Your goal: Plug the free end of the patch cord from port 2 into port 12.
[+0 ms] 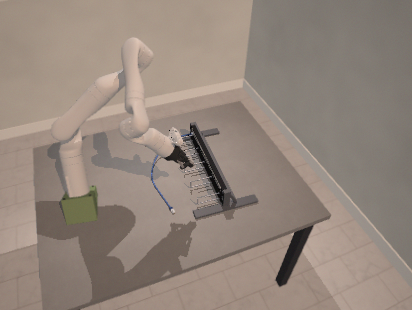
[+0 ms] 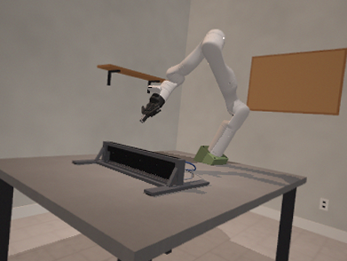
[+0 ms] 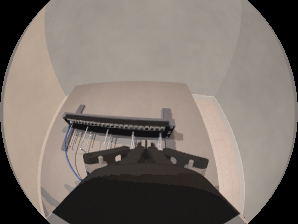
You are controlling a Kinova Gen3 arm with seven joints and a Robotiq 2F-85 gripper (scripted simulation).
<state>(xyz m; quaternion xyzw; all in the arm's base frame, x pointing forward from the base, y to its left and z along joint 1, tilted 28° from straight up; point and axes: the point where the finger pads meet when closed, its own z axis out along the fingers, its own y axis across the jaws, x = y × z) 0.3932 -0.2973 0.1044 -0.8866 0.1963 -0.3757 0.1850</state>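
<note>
My hand is 22 cm above the white plug, 10 cm past it and 3 cm to the left of it.
</note>
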